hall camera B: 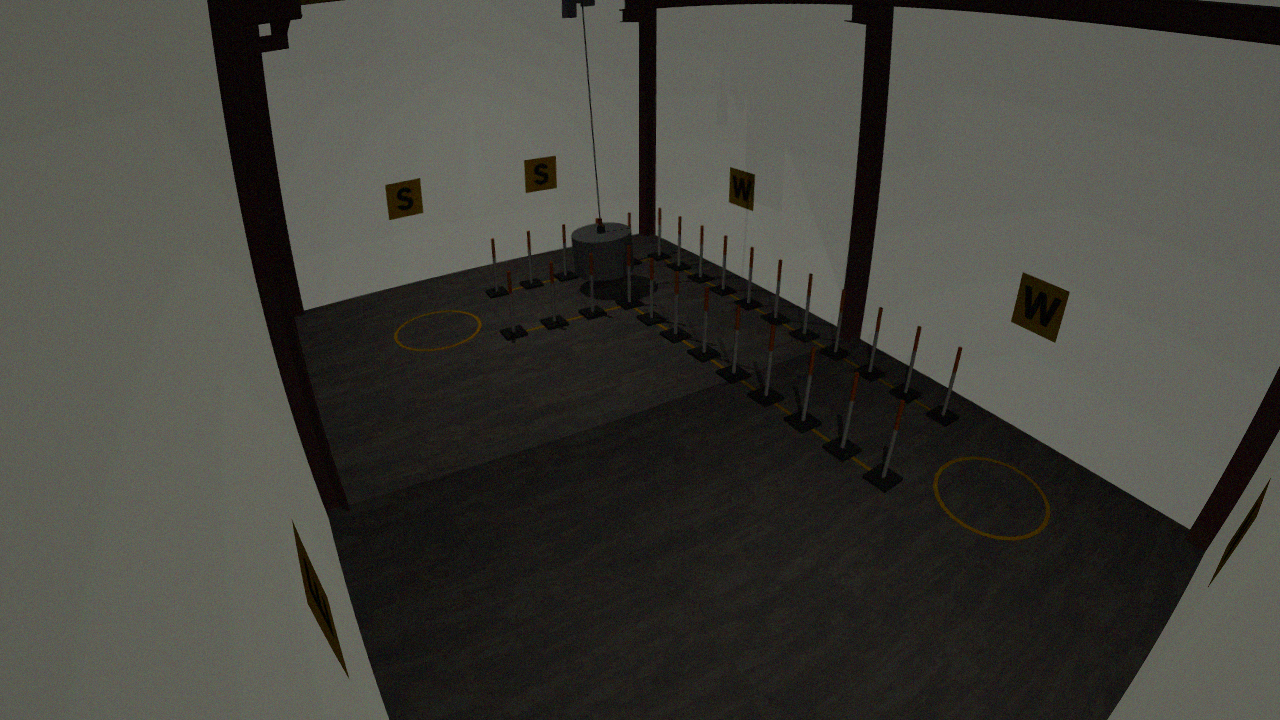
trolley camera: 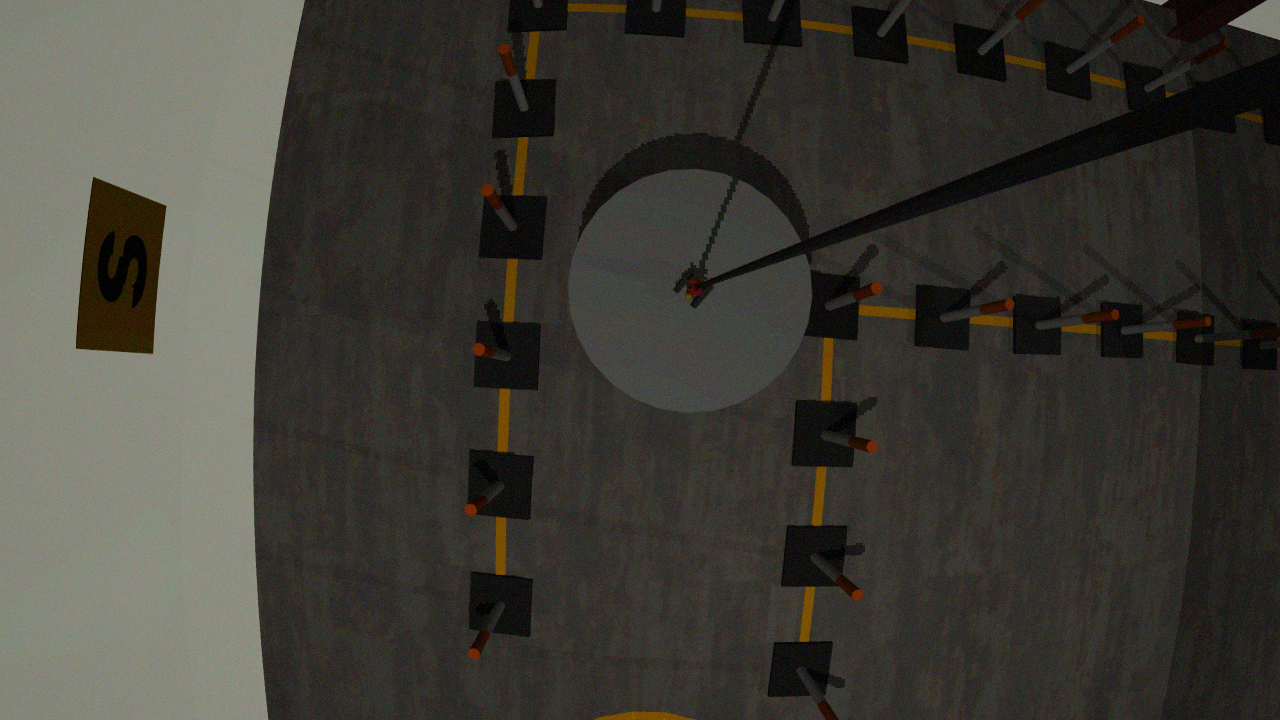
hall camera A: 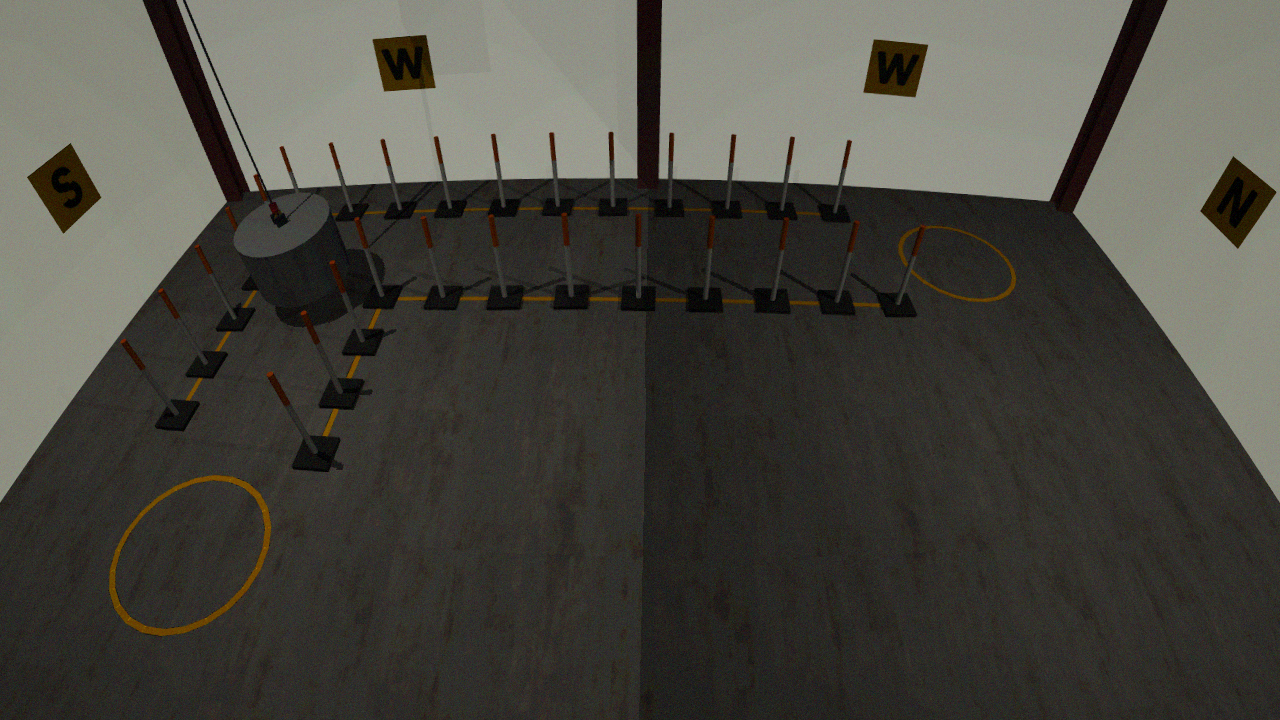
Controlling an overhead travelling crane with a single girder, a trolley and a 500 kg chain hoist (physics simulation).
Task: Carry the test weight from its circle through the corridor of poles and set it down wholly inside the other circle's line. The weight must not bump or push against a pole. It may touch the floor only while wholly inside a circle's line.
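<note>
The test weight (hall camera A: 295,255) (hall camera B: 601,253) (trolley camera: 689,349), a grey cylinder, hangs upright from the chain above the floor, with its shadow below it. It is between the pole rows near the corridor's corner. In the trolley camera its right edge is seen close to the inner corner pole's base (trolley camera: 832,306); whether there is a gap to the pole is hard to tell. My hook (hall camera A: 276,213) (hall camera B: 599,225) (trolley camera: 694,287) is shut on the weight's top fitting. One circle (hall camera A: 111,573) (hall camera B: 437,350) (trolley camera: 646,714) lies at the south end, the other circle (hall camera A: 1014,268) (hall camera B: 1048,510) at the north end.
The outer poles (hall camera A: 183,331) (hall camera B: 529,257) (trolley camera: 496,490) stand on the weight's south side. A long pole row (hall camera A: 569,259) (hall camera B: 735,340) (trolley camera: 1074,319) and a row along the west wall (hall camera A: 611,170) (hall camera B: 808,304) lead toward the north circle. A yellow S sign (trolley camera: 120,265) hangs on the south wall.
</note>
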